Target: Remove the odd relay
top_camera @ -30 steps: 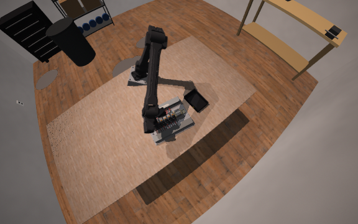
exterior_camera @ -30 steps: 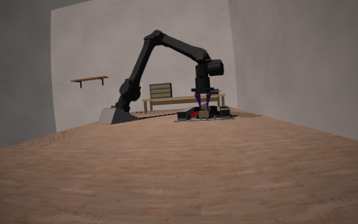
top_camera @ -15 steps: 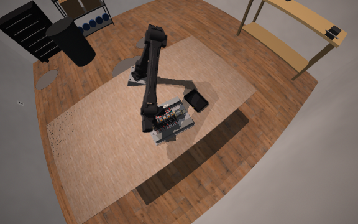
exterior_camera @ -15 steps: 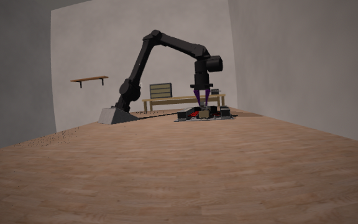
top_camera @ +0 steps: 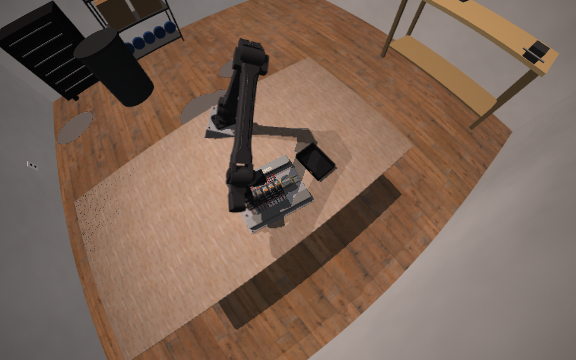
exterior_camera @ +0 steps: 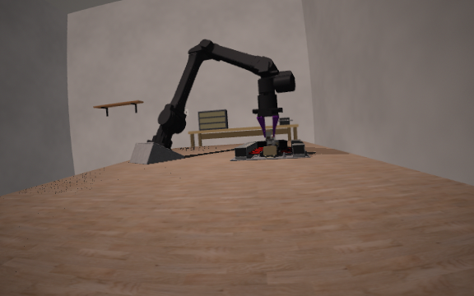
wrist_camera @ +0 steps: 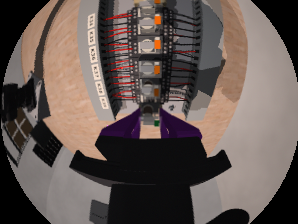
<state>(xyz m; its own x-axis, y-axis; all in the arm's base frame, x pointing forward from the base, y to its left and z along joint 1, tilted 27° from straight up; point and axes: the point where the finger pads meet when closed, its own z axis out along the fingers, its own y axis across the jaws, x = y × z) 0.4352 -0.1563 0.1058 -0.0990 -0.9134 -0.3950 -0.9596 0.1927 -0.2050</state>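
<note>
My hand is right at the relay. Also, from my hand: grey panel (10 cm to the left, 8 cm below, 1 cm ahead); then black tray (37 cm to the left, 6 cm below, 1 cm ahead).
</note>
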